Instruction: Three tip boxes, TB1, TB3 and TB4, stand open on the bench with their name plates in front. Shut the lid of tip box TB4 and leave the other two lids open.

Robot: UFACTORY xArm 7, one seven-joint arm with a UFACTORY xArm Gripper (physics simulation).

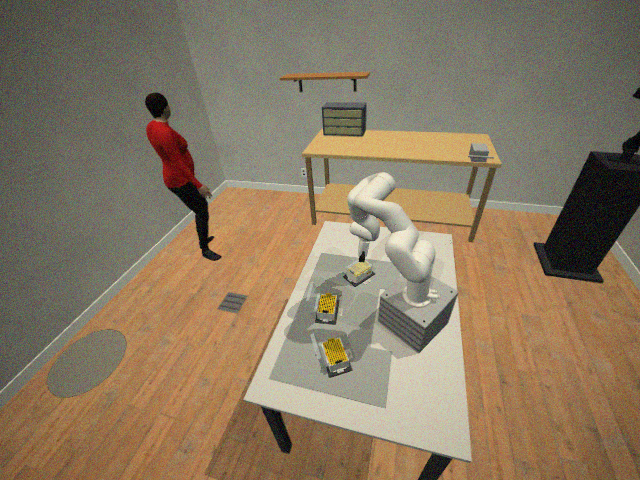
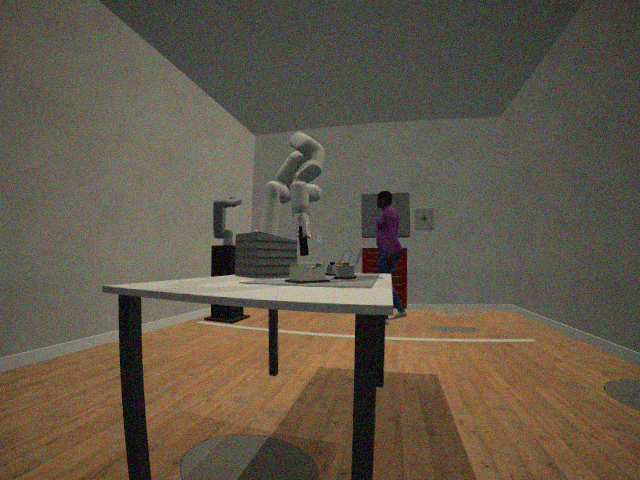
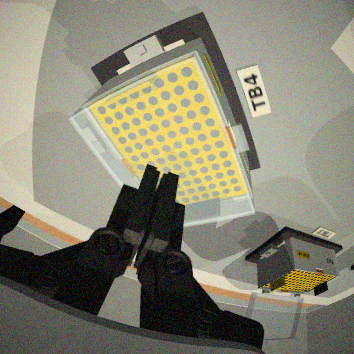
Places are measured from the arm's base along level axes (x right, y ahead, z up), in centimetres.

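Where they show: gripper, fingertip midpoint: [image 1: 361,261] [image 2: 304,255] [image 3: 153,189]; arm's base, origin of the base link: [image 1: 417,295] [image 2: 267,237].
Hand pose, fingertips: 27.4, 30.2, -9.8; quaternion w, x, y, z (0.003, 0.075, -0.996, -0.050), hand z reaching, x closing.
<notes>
Things, the pixels of their top centre, and the offset from my fingertips, as dx, dy, dz. Level surfaces: height alone.
- Tip box TB4, middle of its top: [image 3: 186,165] [image 2: 305,262] [image 1: 360,267] -1.6, +0.1, -3.0
- middle tip box, middle of its top: [image 3: 306,283] [image 2: 343,264] [image 1: 329,303] -29.7, +10.6, -4.1
- grey mat, its level: dz -10.7
- white bench, its level: dz -11.0
Tip box TB4 [image 1: 359,272] [image 2: 308,272] [image 3: 170,135], with yellow tips, stands behind its TB4 name plate [image 3: 254,91]. Its clear lid [image 3: 222,212] lies over the tips; I cannot tell whether it is fully down. My gripper [image 1: 361,260] [image 2: 304,254] [image 3: 153,189] is shut and empty, its fingertips close above the lid near one edge. The middle tip box [image 1: 327,308] [image 3: 300,260] has its clear lid [image 3: 275,315] open. The near tip box [image 1: 336,355] also has its lid [image 1: 317,347] open. Which is TB1 and which TB3 cannot be read.
The boxes stand on a grey mat [image 1: 361,390] on the white bench [image 1: 423,413] [image 2: 222,292]. The arm's ribbed base block [image 1: 413,322] [image 2: 266,255] stands beside the mat. A person in red [image 1: 170,155] stands left of the bench; a person in purple [image 2: 388,232] stands beyond it.
</notes>
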